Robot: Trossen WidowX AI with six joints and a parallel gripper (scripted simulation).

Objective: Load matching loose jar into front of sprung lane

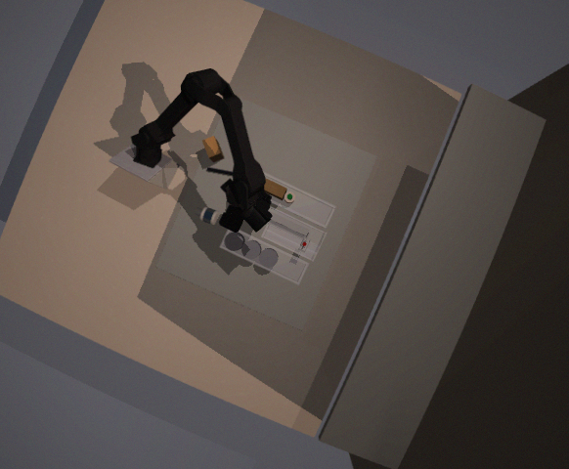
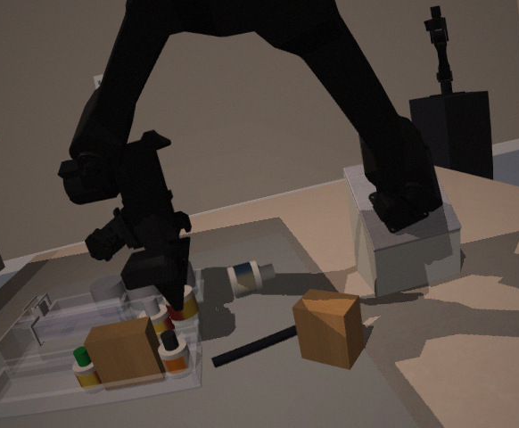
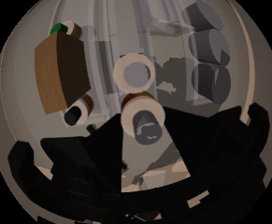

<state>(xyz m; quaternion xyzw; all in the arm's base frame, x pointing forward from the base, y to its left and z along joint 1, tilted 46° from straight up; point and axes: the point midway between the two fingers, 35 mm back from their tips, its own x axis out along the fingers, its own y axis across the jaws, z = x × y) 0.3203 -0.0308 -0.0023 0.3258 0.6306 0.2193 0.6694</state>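
Right now my gripper tip is 80 mm to the right of the black-capped jar, 20 mm short of it and 20 mm above it. Also, from my gripper tip: green-capped jar: 130 mm ahead, 70 mm to the left, 20 mm below; then black rod: 90 mm behind, 80 mm to the left, 50 mm below; then blue-labelled jar: 110 mm behind, 80 mm to the right, 30 mm below.
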